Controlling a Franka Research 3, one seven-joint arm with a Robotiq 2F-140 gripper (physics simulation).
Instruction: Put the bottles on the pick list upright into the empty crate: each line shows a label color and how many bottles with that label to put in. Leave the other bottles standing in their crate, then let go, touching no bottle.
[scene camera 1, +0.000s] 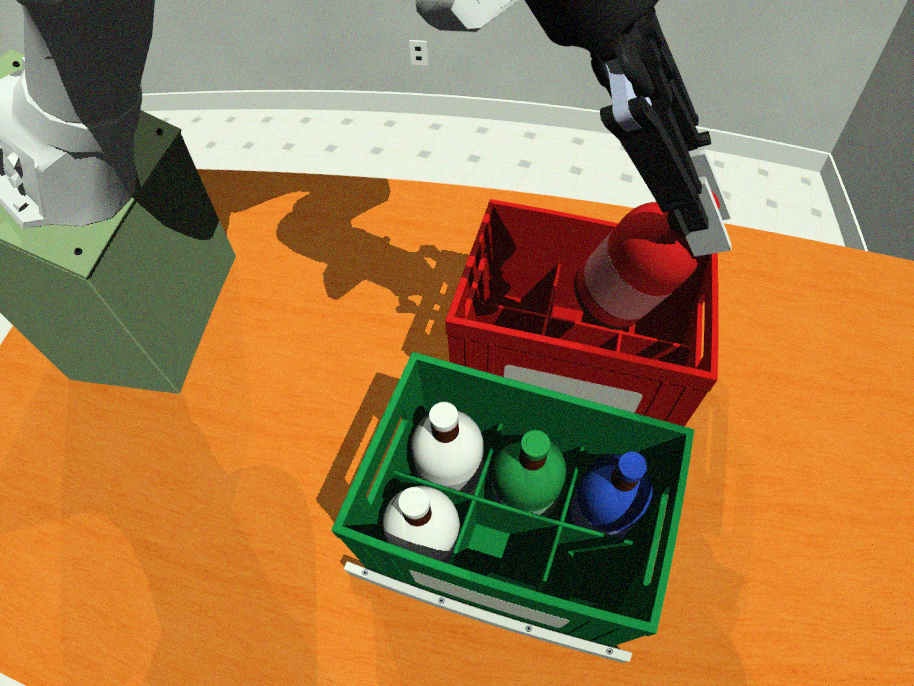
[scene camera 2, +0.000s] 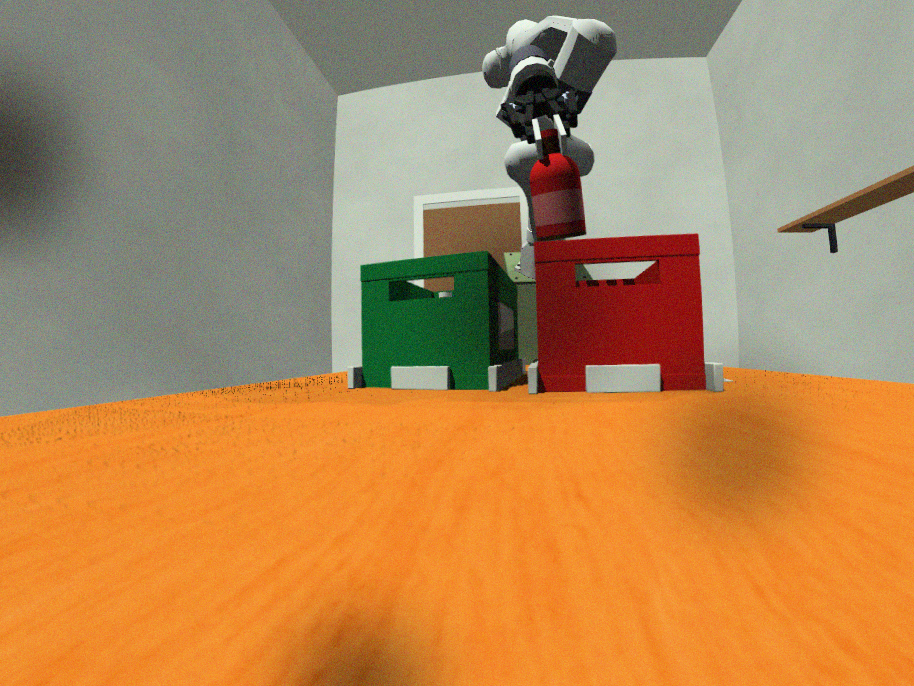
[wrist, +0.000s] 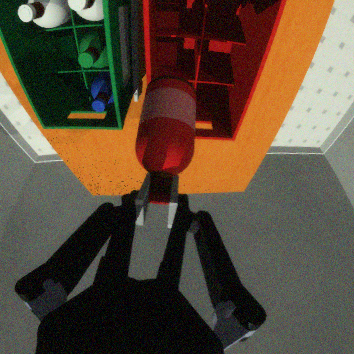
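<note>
My gripper (scene camera 1: 702, 225) (scene camera 2: 548, 132) (wrist: 162, 183) is shut on the neck of a red bottle (scene camera 1: 631, 276) (scene camera 2: 557, 199) (wrist: 169, 120) with a pale red label. The bottle hangs slightly tilted, its base near rim height of the red crate (scene camera 1: 583, 350) (scene camera 2: 620, 324) in scene camera 2. No bottle shows in the red crate's visible compartments. The green crate (scene camera 1: 553, 394) (scene camera 2: 424, 339) holds two white bottles (scene camera 1: 446, 450) (scene camera 1: 420, 524), a green bottle (scene camera 1: 529, 476) (wrist: 95, 50) and a blue bottle (scene camera 1: 609, 496) (wrist: 101, 92). Part of the red crate is hidden behind the held bottle. The pick list is not readable.
The crates stand close side by side on the orange table (scene camera 1: 812, 443) (scene camera 2: 472, 516). A white strip (scene camera 1: 483, 611) lies along the green crate's near side. The green robot pedestal (scene camera 1: 147, 317) stands at the left in scene camera 1. A wooden shelf (scene camera 2: 856, 200) is on the right wall.
</note>
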